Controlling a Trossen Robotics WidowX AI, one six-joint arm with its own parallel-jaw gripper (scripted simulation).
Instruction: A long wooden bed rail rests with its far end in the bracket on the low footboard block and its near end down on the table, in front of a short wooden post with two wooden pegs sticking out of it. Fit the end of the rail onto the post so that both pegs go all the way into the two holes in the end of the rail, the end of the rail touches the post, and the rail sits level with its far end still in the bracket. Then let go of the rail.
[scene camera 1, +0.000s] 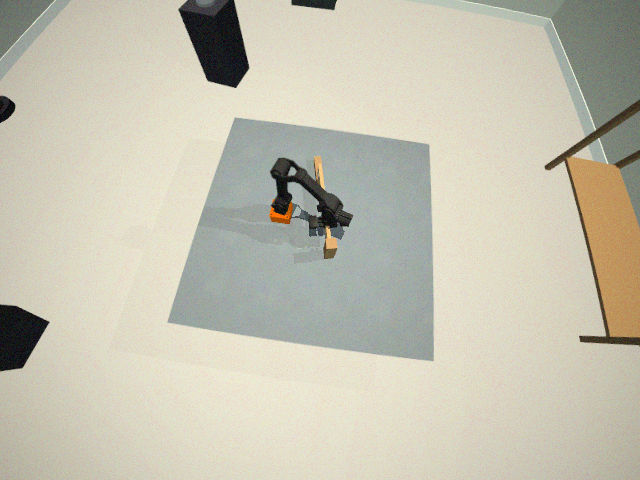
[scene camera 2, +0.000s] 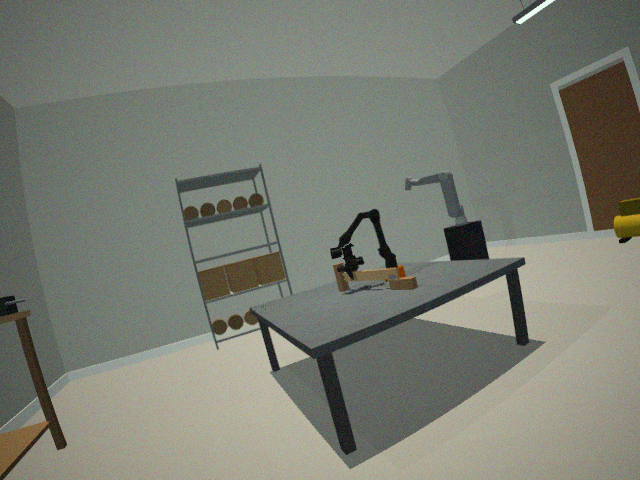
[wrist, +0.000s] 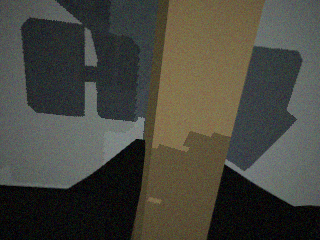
In view: the gripper (wrist: 163, 150) and a wooden rail (wrist: 199, 65).
